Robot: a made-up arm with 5 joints.
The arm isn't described. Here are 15 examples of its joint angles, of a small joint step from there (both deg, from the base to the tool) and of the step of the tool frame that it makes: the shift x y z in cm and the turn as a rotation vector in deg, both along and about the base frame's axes.
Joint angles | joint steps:
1: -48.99 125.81 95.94 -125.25 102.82 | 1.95 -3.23 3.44 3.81 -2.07
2: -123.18 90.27 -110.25 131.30 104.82 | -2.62 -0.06 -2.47 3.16 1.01
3: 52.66 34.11 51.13 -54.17 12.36 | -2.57 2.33 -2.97 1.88 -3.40
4: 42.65 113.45 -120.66 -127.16 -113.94 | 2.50 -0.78 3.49 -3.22 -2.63
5: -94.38 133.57 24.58 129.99 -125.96 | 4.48 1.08 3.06 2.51 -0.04
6: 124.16 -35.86 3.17 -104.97 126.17 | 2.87 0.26 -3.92 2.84 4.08
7: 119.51 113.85 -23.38 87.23 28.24 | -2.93 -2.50 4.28 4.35 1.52
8: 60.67 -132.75 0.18 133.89 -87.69 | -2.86 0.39 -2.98 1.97 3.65
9: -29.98 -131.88 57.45 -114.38 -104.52 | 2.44 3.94 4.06 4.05 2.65
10: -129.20 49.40 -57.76 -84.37 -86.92 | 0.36 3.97 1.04 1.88 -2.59
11: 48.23 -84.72 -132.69 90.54 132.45 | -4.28 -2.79 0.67 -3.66 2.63
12: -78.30 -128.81 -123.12 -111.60 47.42 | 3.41 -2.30 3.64 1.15 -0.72
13: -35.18 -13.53 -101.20 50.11 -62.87 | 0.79 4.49 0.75 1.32 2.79
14: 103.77 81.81 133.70 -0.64 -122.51 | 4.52 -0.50 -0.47 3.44 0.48
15: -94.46 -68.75 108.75 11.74 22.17 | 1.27 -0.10 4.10 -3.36 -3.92
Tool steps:
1: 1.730 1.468 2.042 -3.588 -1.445 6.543
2: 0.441 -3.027 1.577 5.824 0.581 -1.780
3: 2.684 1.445 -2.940 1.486 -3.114 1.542
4: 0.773 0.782 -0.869 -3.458 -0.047 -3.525
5: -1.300 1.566 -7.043 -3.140 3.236 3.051
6: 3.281 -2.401 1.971 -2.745 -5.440 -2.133
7: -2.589 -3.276 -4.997 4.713 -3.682 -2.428
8: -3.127 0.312 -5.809 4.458 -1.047 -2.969
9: 4.394 -3.249 3.174 2.539 1.754 -8.282
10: 3.960 6.091 -4.936 -1.047 4.824 5.405
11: 0.147 -1.667 -2.581 5.168 -1.633 -0.639
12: 3.550 -4.244 -2.205 -2.258 -3.059 -2.815
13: 9.588 1.839 -0.439 -0.127 5.166 -4.161
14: -1.149 -2.610 -4.454 -6.843 3.123 0.461
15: 2.883 -1.740 -4.484 -6.849 2.156 -6.244
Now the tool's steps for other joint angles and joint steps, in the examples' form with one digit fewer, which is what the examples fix.
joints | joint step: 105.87 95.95 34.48 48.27 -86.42 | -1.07 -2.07 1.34 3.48 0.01
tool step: -1.39 1.18 -1.88 -0.82 -1.14 -1.24
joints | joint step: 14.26 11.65 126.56 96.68 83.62 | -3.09 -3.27 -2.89 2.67 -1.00
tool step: -3.10 2.38 4.63 5.59 -2.28 4.61
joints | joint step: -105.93 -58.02 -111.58 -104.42 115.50 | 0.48 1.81 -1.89 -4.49 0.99
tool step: 0.30 -0.59 0.29 4.18 2.85 -0.34
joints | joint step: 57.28 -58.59 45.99 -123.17 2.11 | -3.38 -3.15 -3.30 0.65 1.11
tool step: 1.38 -2.89 -3.91 4.54 3.06 -0.87
